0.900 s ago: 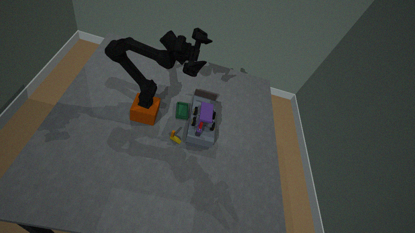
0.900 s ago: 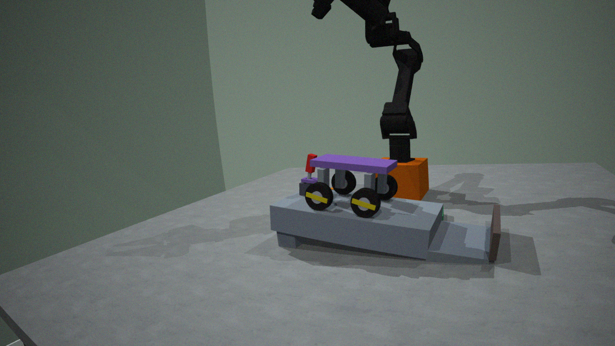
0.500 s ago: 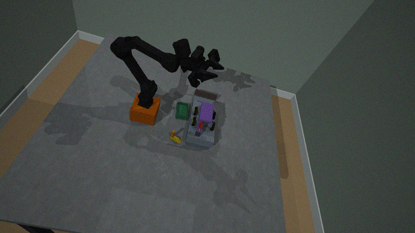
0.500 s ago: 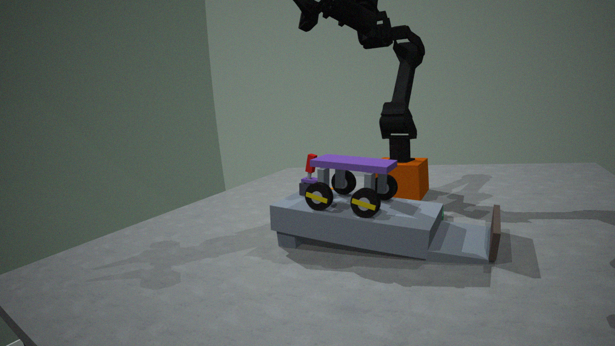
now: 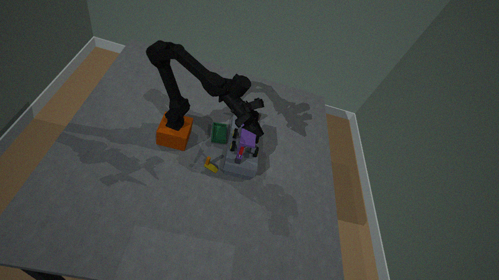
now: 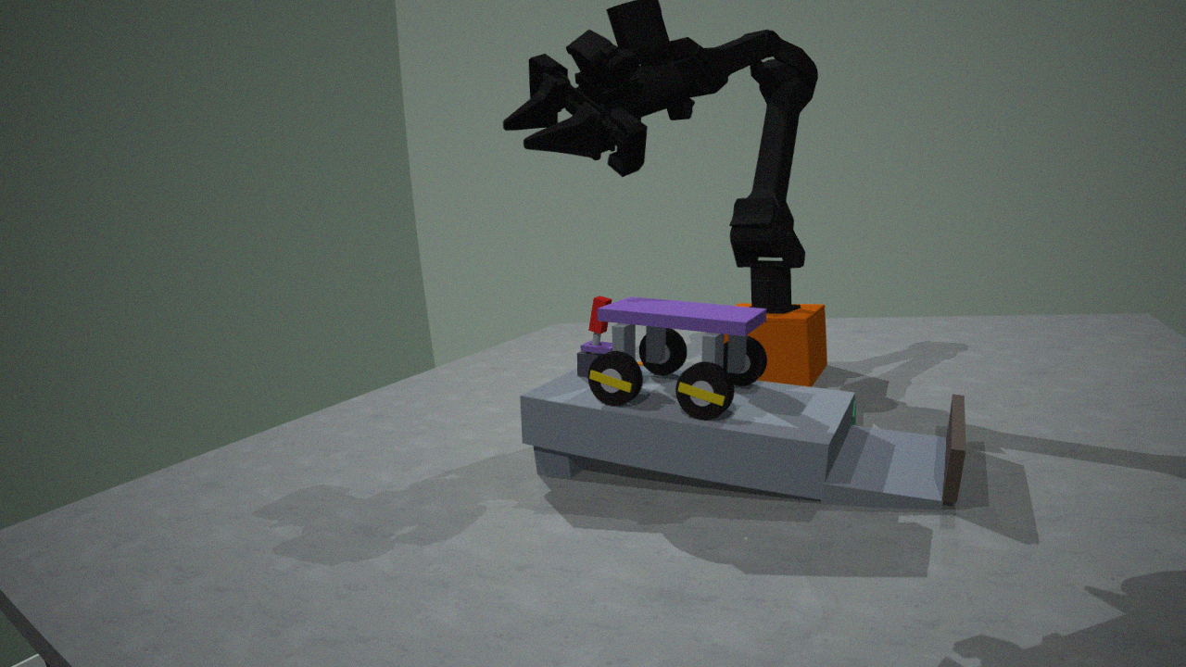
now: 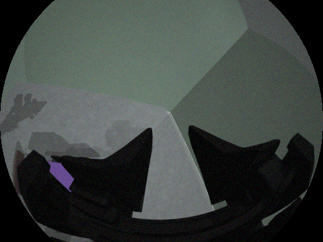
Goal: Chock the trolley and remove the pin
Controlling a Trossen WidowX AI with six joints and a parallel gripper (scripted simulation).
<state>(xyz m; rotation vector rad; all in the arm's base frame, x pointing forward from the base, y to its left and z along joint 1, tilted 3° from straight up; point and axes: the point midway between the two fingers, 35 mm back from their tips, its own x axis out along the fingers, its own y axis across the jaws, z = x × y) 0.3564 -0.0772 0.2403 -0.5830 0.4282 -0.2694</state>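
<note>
Now: gripper tip 150 mm past the yellow chock and 320 mm above it. The rest, counted from my gripper tip: trolley: 50 mm behind, 140 mm to the left, 230 mm below; red-headed stop pin: 50 mm behind, 40 mm to the left, 210 mm below; grey ramp: 50 mm behind, 150 mm to the left, 300 mm below.
</note>
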